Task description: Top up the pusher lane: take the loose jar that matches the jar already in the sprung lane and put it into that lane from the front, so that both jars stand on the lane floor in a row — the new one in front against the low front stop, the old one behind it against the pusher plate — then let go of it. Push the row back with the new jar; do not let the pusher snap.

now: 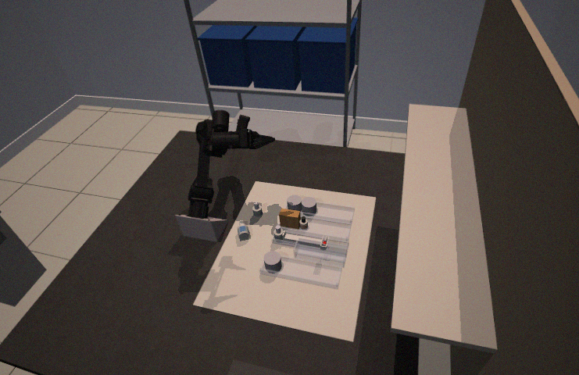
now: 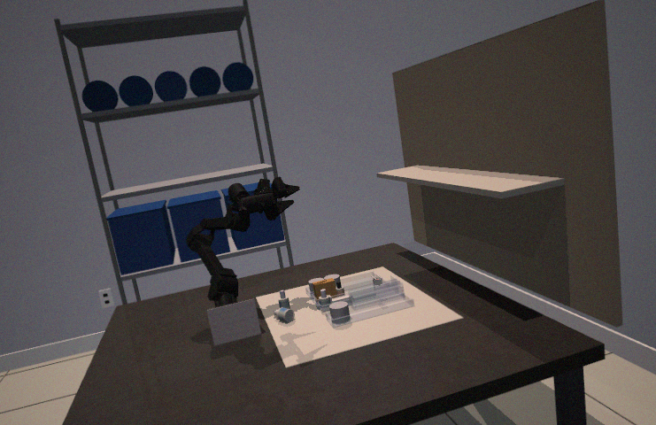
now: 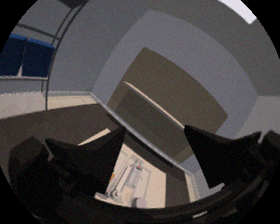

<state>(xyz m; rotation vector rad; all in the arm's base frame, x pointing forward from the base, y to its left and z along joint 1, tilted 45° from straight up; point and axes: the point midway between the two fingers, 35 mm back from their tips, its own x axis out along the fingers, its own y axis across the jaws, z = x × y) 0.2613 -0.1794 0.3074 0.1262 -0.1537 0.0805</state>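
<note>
The box is 360 mm below my gripper tip, 40 mm ahead of it and 30 mm to the right of it. From my gripper tip the other things lie so: pusher plate: 350 mm below, 140 mm to the right, 110 mm ahead; red mark: 320 mm below, 190 mm ahead, 160 mm to the right; sprung lane: 380 mm below, 150 mm ahead, 140 mm to the right.
</note>
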